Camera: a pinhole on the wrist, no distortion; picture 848 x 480 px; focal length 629.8 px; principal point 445.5 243.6 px. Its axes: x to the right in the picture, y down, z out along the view. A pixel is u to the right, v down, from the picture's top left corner.
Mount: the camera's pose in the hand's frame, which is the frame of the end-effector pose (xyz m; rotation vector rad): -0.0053 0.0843 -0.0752 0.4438 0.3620 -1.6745
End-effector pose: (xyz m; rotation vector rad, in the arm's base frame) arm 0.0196 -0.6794 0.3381 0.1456 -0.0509 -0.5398
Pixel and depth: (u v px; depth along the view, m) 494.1 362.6 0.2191
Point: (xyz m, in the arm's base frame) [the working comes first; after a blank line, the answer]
In the camera's frame: 0.0169 0.0414 0.2191

0.0024 -0.7357 0.4396
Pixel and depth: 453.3 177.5 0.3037
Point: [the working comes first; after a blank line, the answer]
In the camera's frame: 0.0038 -0.0319 0.3037

-0.0805 -0.7208 0.5144
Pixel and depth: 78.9 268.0 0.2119
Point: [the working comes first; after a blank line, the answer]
In the camera's frame: -0.1233 0.0082 0.2119

0.0501 -0.6255 0.5196
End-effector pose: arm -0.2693 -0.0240 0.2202 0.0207 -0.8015 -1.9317
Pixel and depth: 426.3 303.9 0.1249
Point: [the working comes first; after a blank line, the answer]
In the camera's frame: -0.0038 0.0120 0.1249

-0.2592 -0.0097 0.2613
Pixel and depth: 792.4 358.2 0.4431
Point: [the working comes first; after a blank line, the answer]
In the camera's frame: 0.2441 0.0806 0.4431

-0.6195 0.1690 0.1860
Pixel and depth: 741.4 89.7 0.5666
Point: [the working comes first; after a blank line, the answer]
In the camera's frame: 0.2662 -0.1385 0.5666

-0.5743 0.4162 0.1615
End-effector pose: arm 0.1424 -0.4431 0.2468 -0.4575 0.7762 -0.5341
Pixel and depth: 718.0 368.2 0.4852
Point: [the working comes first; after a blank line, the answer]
In the camera's frame: 0.2099 0.0960 0.4852

0.2476 -0.6761 0.5859
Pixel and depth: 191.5 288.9 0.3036
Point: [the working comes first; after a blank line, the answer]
In the camera's frame: -0.1224 0.0218 0.3036

0.3460 -0.3667 0.3772
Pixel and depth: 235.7 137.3 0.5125
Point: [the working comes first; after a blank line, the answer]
In the camera's frame: -0.1707 -0.0865 0.5125

0.4177 -0.2888 0.5929
